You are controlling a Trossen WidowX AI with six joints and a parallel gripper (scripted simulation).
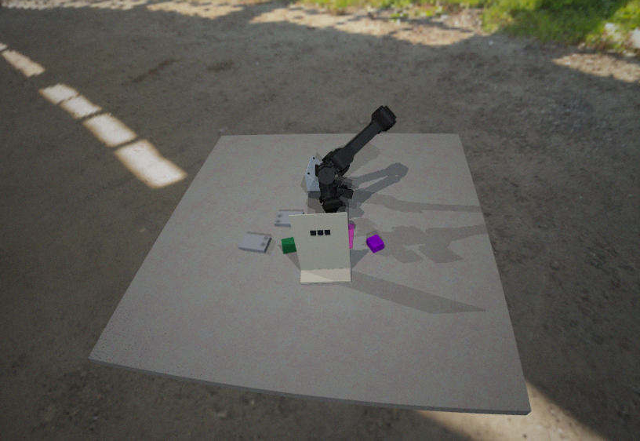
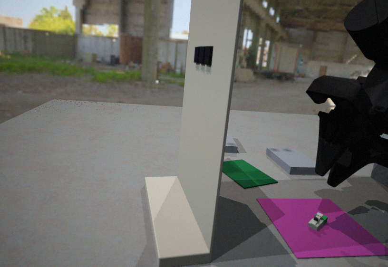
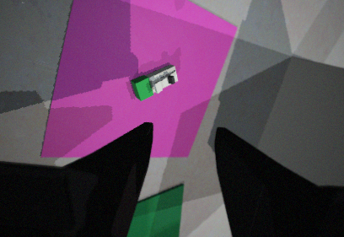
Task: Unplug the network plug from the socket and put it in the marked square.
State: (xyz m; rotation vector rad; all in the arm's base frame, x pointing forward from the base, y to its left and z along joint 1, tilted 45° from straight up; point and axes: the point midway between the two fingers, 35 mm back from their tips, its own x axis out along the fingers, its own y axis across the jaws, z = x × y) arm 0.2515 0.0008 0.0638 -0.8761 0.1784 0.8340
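Now: the network plug 1 cm ahead of my gripper tip, 1 cm to the left of it and 5 cm below it. Also, from my gripper tip: magenta square: 1 cm ahead, 1 cm to the left, 6 cm below; then upright panel: 18 cm ahead, 3 cm to the right, 7 cm above.
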